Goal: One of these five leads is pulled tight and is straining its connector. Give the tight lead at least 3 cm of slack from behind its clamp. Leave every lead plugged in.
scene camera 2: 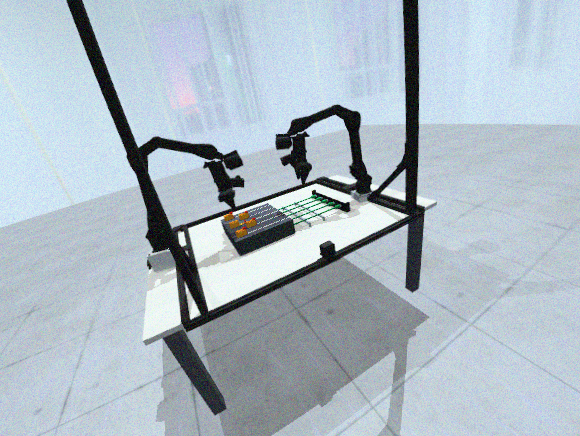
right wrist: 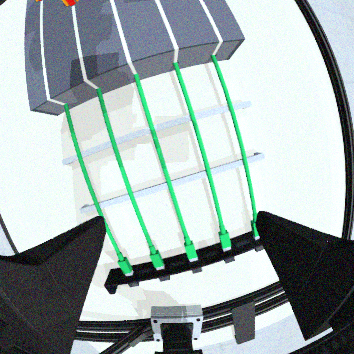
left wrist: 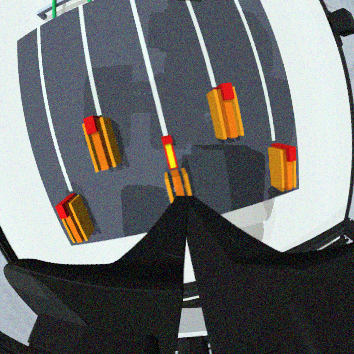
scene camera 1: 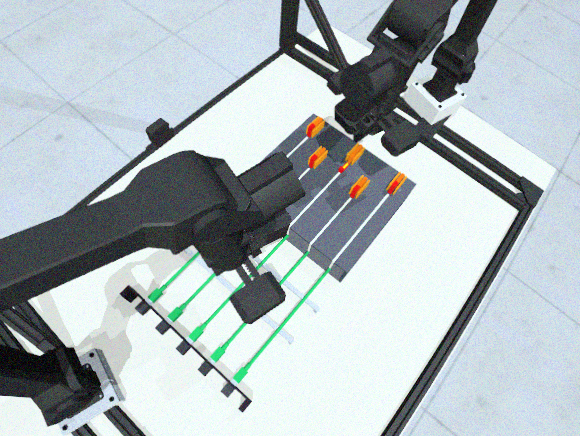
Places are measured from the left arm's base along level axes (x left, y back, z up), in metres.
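Pixels of known places: left gripper, fingertip midpoint: (scene camera 2: 234,209) (left wrist: 183,203) (scene camera 1: 356,140); right gripper, fingertip midpoint: (scene camera 2: 300,181) (right wrist: 182,222) (scene camera 1: 238,267); left arm's base, origin of the base link: (scene camera 2: 162,247) (left wrist: 191,342) (scene camera 1: 439,89); right arm's base, origin of the base link: (scene camera 2: 363,191) (right wrist: 176,330) (scene camera 1: 78,390).
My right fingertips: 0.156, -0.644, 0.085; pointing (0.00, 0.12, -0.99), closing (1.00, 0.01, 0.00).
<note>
For each thing: its top centre in the pictures, then the offset to it from my right fingertips, as dx, dy, dz. "spot": a spot on its surface instead.
- dark block, surface spot: (left wrist: 112,40) spot: -0.042, +0.200, -0.095
- red tip, surface spot: (left wrist: 167,140) (scene camera 1: 341,167) spot: -0.097, +0.293, -0.082
- yellow strip, middle of its top: (left wrist: 170,154) -0.100, +0.304, -0.082
- middle orange clamp, middle of its top: (left wrist: 181,199) (scene camera 1: 356,150) -0.110, +0.339, -0.071
- small black box, surface spot: (scene camera 1: 160,132) (scene camera 2: 325,244) spot: -0.395, +0.026, -0.117
The middle lead (scene camera 1: 315,201) (left wrist: 150,70) (right wrist: 167,172) runs over the dark block (scene camera 1: 345,222) (scene camera 2: 265,239) (left wrist: 112,40). It ends in a red tip (scene camera 1: 342,169) (left wrist: 167,140) with a yellow strip (left wrist: 171,156) behind it, in front of the middle orange clamp (scene camera 1: 355,154) (left wrist: 178,184). The other four clamps each have a red piece at their front. The green plugs sit at the black connector bar (right wrist: 111,280) (scene camera 2: 314,193). My left gripper (left wrist: 183,203) (scene camera 2: 232,206) is shut and empty, above the block's clamp end. My right gripper (right wrist: 182,222) (scene camera 2: 303,182) is open and empty, above the plug end; its fingertips are hidden in scene camera 1.
Two pale thin bars (right wrist: 77,158) (right wrist: 92,207) lie crosswise under the green leads. The outer clamps (left wrist: 102,145) (left wrist: 75,220) (left wrist: 227,112) (left wrist: 283,167) stand on both sides of the middle one. A black frame runs round the table, with a small black box (scene camera 1: 160,132) (scene camera 2: 327,249) at one edge.
</note>
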